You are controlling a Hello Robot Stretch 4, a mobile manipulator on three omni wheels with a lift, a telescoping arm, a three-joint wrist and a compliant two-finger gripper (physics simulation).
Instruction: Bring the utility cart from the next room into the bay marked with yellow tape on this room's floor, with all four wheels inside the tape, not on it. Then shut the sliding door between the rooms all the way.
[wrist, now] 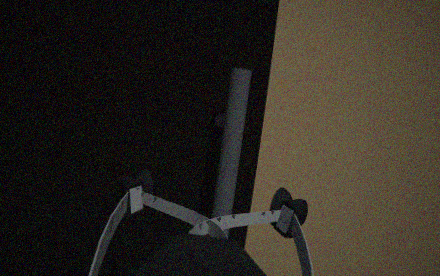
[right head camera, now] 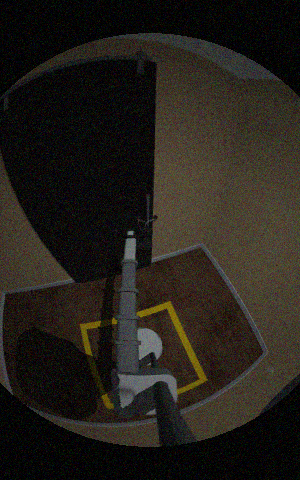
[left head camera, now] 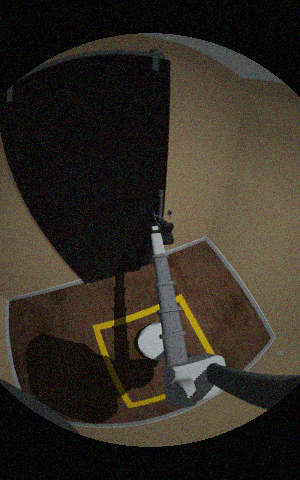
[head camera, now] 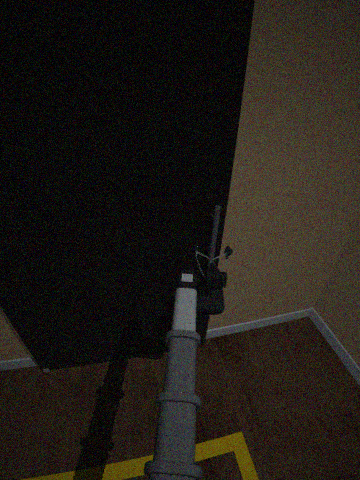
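Seen in the pictures: gripper, fingertip midpoint: (wrist: 212,194) (right head camera: 145,215) (left head camera: 160,210) (head camera: 211,246); robot's base at its link origin: (right head camera: 141,345) (left head camera: 157,340).
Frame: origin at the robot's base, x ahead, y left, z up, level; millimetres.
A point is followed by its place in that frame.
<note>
The sliding door (head camera: 120,150) {z 1291, x 930, y 255 mm} (left head camera: 95,150) {z 1429, x 912, y 316 mm} (right head camera: 90,150) {z 1448, x 930, y 253 mm} (wrist: 100,75) {z 1046, x 984, y 78 mm} is a large, nearly black panel. Its upright grey bar handle (head camera: 215,227) {z 984, x 967, y -101 mm} (left head camera: 161,200) {z 987, x 966, y -105 mm} (right head camera: 148,202) {z 1009, x 967, y -110 mm} (wrist: 235,135) {z 993, x 966, y -104 mm} is near its right edge. My gripper (head camera: 213,251) {z 935, x 897, y -86 mm} (left head camera: 162,214) {z 935, x 897, y -86 mm} (right head camera: 147,219) {z 935, x 897, y -86 mm} (wrist: 212,194) {z 935, x 897, y -86 mm} is open at the handle's lower part. In the wrist view the bar runs between the two spread fingers; contact cannot be told. The yellow tape bay (head camera: 220,445) {z -26, x 457, y -234 mm} (left head camera: 196,325) {z -26, x 87, y -462 mm} (right head camera: 185,340) {z -27, x 8, y -481 mm} is on the brown floor. The utility cart does not show in these views.
The tan wall (head camera: 300,175) {z 1144, x 1219, y -497 mm} (left head camera: 215,150) {z 1397, x 1275, y -679 mm} (right head camera: 215,165) {z 1283, x 1309, y -790 mm} (wrist: 350,125) {z 1041, x 1174, y -349 mm} meets the door's right edge. A pale skirting board (head camera: 260,322) (left head camera: 240,285) (right head camera: 230,292) borders the floor. My white round base (left head camera: 150,341) {z 187, x 7, y 80 mm} (right head camera: 151,344) {z 187, x 19, y -101 mm} shows within the tape outline. My grey arm (head camera: 175,400) {z 1064, x 270, y 5 mm} (left head camera: 170,310) {z 1069, x 166, y -1 mm} (right head camera: 128,310) {z 1057, x 195, y -8 mm} stretches toward the door.
</note>
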